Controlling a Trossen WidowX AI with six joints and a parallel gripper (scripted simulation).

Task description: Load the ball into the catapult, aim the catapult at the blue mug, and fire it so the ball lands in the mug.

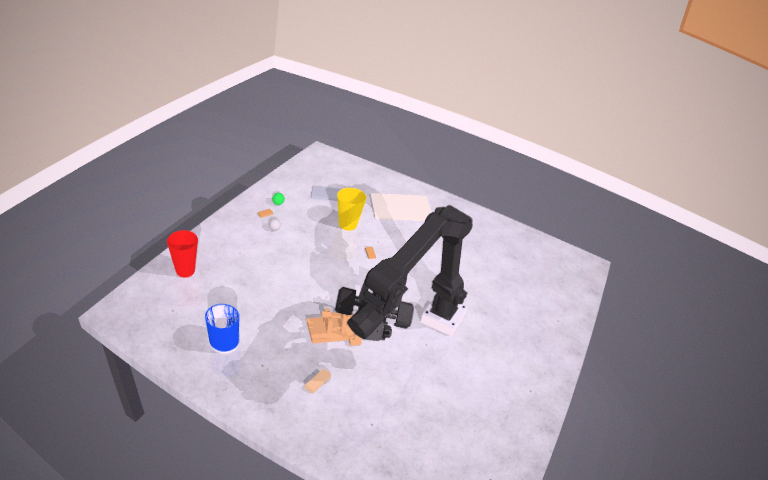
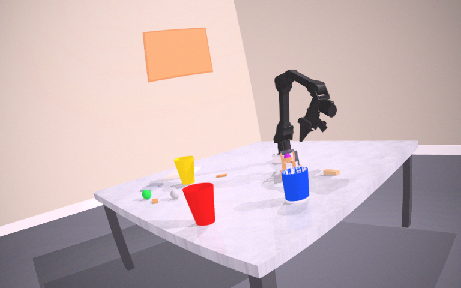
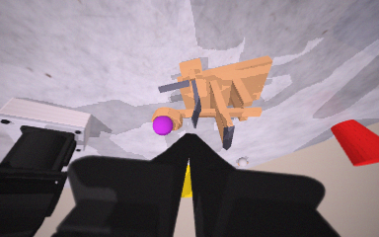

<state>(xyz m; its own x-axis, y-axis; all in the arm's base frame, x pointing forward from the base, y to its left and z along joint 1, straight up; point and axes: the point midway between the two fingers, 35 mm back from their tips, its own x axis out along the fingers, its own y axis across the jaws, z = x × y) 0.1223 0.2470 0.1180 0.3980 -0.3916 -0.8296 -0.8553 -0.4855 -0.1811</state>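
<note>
The purple ball is 80 mm to the right of my gripper tip, 70 mm below it and 10 mm ahead of it. From my gripper tip the other things lie so: wooden catapult: 70 mm below, 50 mm ahead, 30 mm to the right; blue mug: 300 mm ahead, 220 mm to the left, 100 mm below; yellow cup: 440 mm to the right, 320 mm ahead, 100 mm below.
</note>
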